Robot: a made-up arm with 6 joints.
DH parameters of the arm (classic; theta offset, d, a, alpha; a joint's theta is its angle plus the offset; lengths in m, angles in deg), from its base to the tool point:
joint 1: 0 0.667 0.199 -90
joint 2: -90 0 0.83 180
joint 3: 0 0 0.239 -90
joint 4: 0 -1.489 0 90
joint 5: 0 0 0 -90
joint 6: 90 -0.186 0 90
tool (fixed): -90 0 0 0
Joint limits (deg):
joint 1: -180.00..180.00
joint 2: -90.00..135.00
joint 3: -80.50..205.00
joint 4: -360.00..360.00
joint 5: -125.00..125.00
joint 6: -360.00..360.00
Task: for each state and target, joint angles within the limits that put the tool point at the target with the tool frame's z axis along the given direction. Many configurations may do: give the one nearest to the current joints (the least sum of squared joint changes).
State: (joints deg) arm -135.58 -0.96 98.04 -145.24 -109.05 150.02
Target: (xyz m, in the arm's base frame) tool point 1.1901 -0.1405 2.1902 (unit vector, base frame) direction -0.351 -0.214 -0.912
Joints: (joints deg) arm -179.79 4.15 147.09 -118.59 -62.42 159.45
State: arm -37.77 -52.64 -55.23 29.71 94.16 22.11
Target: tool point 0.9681 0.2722 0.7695 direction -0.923 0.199 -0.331
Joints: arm 7.12 -47.86 -78.92 56.42 104.32 52.31
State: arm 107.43 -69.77 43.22 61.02 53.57 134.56
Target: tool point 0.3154 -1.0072 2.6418 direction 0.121 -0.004 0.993
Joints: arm 116.52 -48.03 54.01 65.86 80.82 174.61
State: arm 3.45 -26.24 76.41 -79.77 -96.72 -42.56
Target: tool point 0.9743 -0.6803 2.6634 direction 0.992 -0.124 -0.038
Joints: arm -42.18 13.62 58.29 -110.35 -120.63 -49.83
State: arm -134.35 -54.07 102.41 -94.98 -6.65 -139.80
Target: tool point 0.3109 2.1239 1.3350 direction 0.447 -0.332 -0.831
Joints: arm -96.63 -54.74 108.14 -138.35 -30.91 -186.48
